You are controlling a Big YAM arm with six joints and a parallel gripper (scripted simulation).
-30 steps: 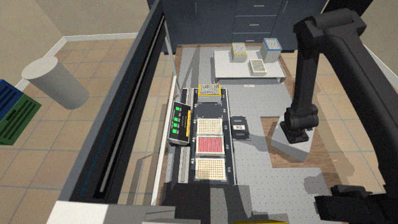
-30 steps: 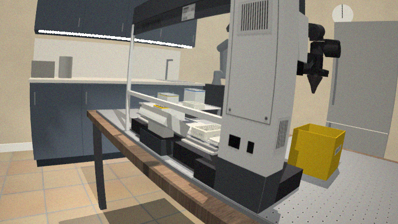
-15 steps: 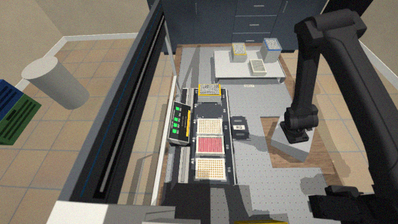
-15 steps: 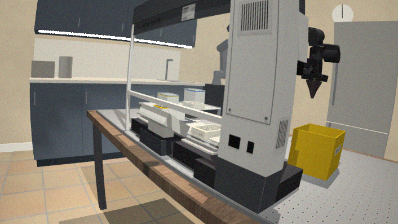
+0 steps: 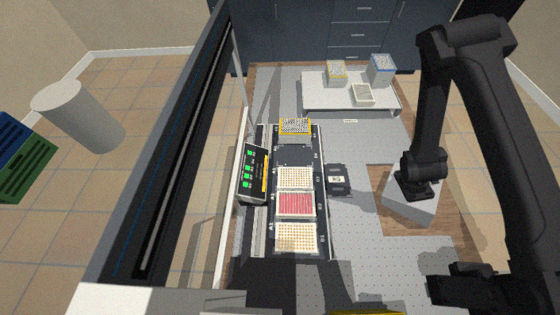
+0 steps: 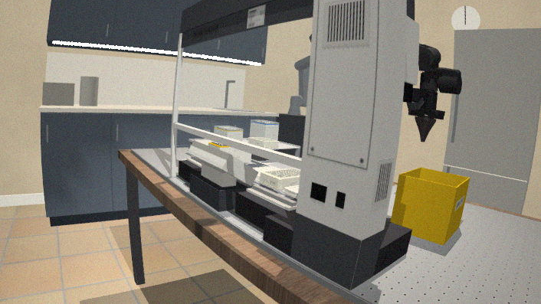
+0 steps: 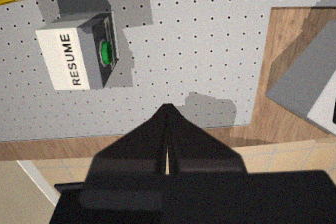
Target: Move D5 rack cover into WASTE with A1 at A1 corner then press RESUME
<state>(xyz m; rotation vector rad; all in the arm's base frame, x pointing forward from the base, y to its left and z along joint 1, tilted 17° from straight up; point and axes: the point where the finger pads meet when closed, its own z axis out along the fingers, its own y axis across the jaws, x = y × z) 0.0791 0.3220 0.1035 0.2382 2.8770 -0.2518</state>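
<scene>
Right now the green resume key is 130 mm below my hand, 70 mm to the left of it and 10 mm ahead of it. From my hand the other things lie so: yellow waste bin 160 mm below, 160 mm ahead, 100 mm to the left; then clear cover 190 mm below, 160 mm ahead, 100 mm to the left; then spare nest RG 380 mm to the right, 200 mm below, 130 mm ahead.
</scene>
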